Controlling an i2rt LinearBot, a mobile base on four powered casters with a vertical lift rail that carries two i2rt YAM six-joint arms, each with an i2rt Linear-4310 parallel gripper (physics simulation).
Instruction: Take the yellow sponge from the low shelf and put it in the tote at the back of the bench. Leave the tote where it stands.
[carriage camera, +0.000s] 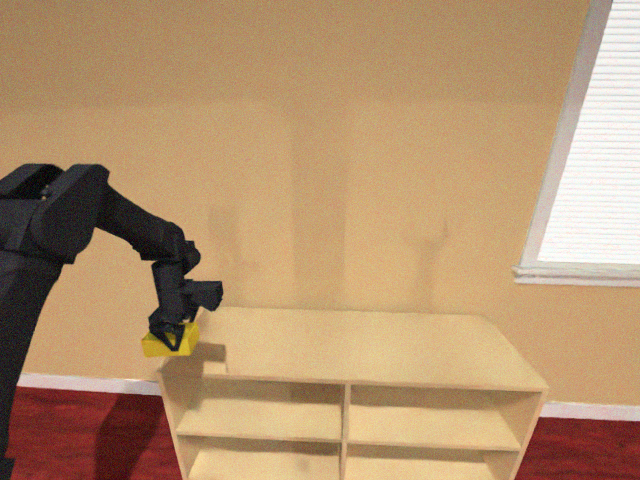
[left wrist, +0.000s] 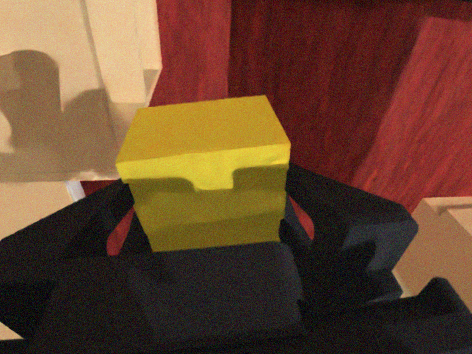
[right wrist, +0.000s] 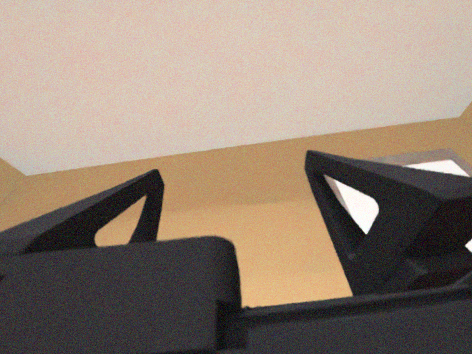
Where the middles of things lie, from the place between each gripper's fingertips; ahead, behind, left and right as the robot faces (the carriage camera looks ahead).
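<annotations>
The yellow sponge (carriage camera: 152, 347) is 36 cm ahead of my right hand, 68 cm to the left of it and 45 cm below it. My left hand, for its part, is 1 cm below the yellow sponge and 2 cm to the right of it.
</annotations>
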